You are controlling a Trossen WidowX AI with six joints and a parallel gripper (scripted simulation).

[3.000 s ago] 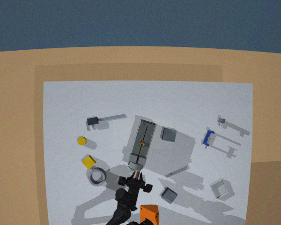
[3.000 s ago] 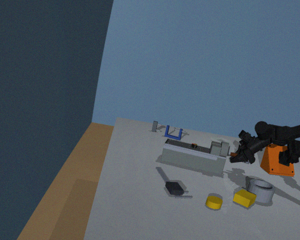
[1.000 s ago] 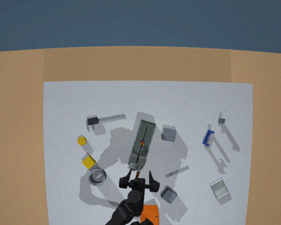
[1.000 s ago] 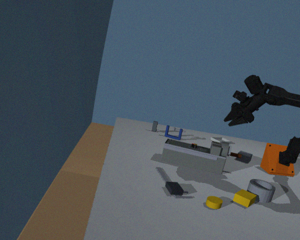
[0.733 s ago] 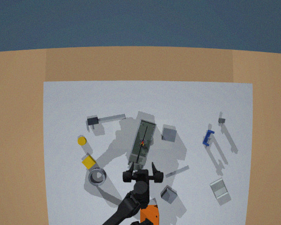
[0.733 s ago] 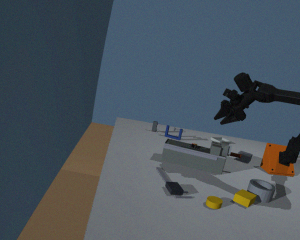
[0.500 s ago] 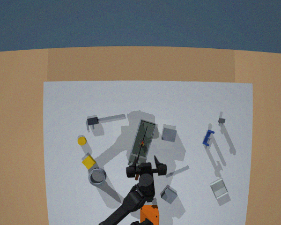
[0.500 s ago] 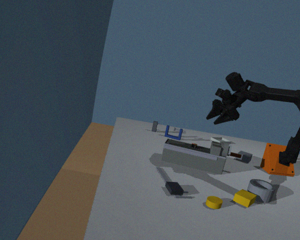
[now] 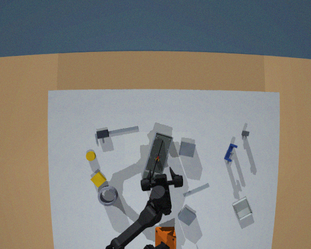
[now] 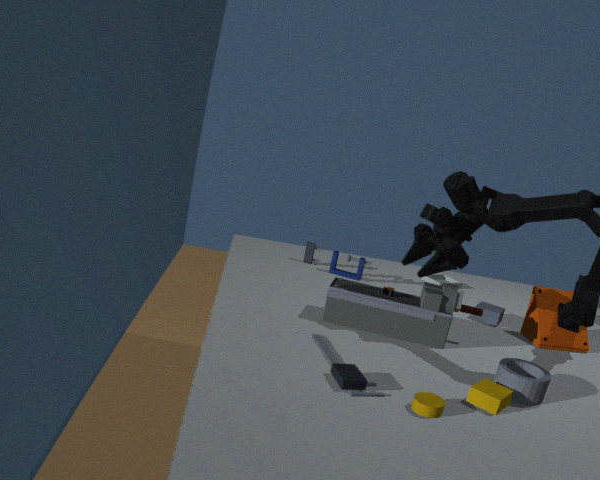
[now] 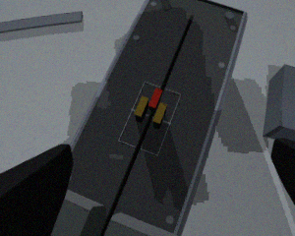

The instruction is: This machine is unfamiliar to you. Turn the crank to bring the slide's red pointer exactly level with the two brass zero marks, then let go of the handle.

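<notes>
The brown crank handle is 15 cm behind my gripper tip, 2 cm to the left of it and 6 cm below it. The rest, counted from my gripper tip: flat grey bar: 12 cm behind, 22 cm to the right, 13 cm below; then red pointer: 4 cm ahead, 2 cm to the left, 5 cm below; then yellow block: 13 cm behind, 31 cm to the left, 12 cm below.
</notes>
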